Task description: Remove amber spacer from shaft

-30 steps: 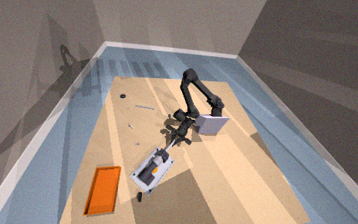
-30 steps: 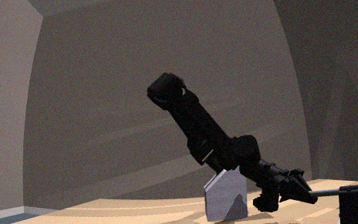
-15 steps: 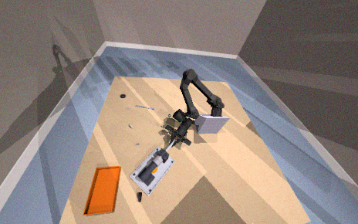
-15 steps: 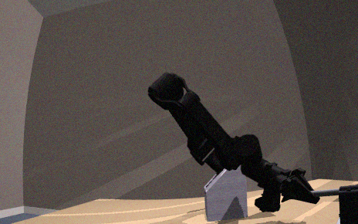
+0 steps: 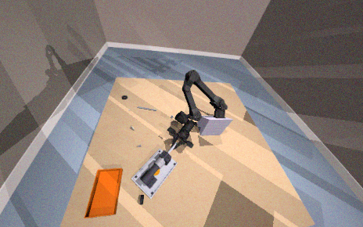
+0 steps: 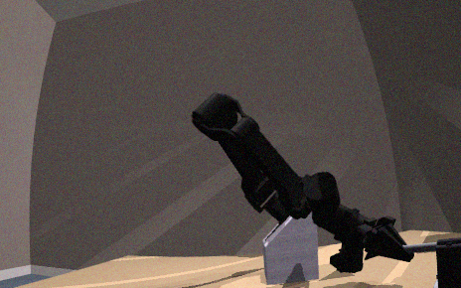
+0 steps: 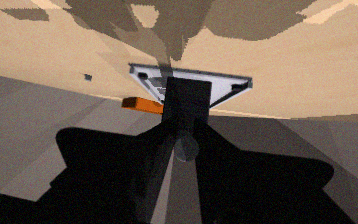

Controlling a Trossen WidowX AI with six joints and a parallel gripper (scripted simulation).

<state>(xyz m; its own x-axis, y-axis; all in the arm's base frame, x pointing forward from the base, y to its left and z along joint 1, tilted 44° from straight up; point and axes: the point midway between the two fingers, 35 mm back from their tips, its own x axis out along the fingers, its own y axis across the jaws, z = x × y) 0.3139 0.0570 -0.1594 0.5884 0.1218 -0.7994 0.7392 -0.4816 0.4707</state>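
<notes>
The grey shaft lies 40 mm ahead of my gripper tip, 40 mm to the left of it and 20 mm above it. The rest, counted from my gripper tip: orange tray 340 mm ahead, 190 mm to the left, 50 mm below.
</notes>
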